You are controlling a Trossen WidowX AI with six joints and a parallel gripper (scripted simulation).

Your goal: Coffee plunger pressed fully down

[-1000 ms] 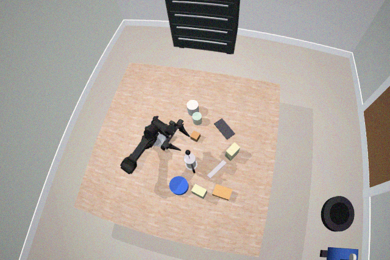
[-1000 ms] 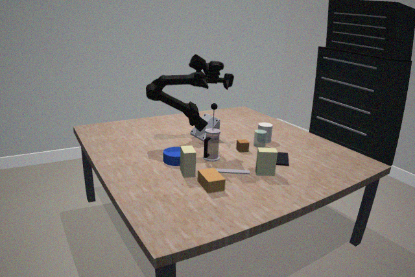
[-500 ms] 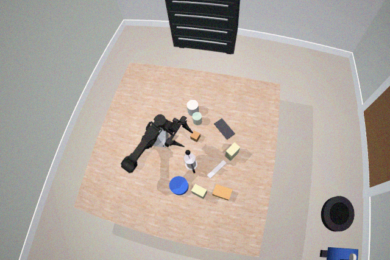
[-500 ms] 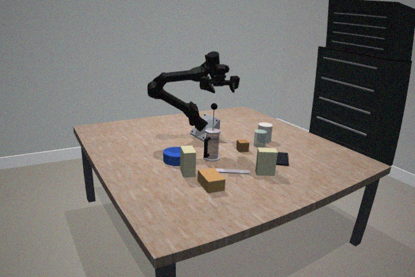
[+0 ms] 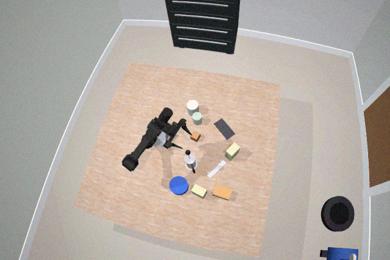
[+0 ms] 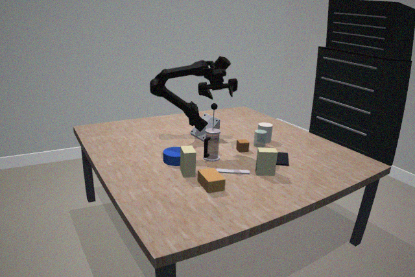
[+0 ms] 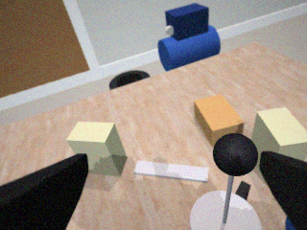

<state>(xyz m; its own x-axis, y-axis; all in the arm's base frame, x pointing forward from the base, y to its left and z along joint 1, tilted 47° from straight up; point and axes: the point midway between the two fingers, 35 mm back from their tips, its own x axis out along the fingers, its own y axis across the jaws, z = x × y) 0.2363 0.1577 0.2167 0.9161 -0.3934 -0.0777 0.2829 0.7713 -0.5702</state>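
Now: the coffee press 16 cm below my gripper tip, 6 cm to the right of it and 2 cm ahead of it. Also, from my gripper tip: orange block: 26 cm below, 26 cm ahead, 19 cm to the right; white strip: 28 cm below, 18 cm ahead, 4 cm to the right; blue disc: 26 cm below, 21 cm to the right, 2 cm behind.
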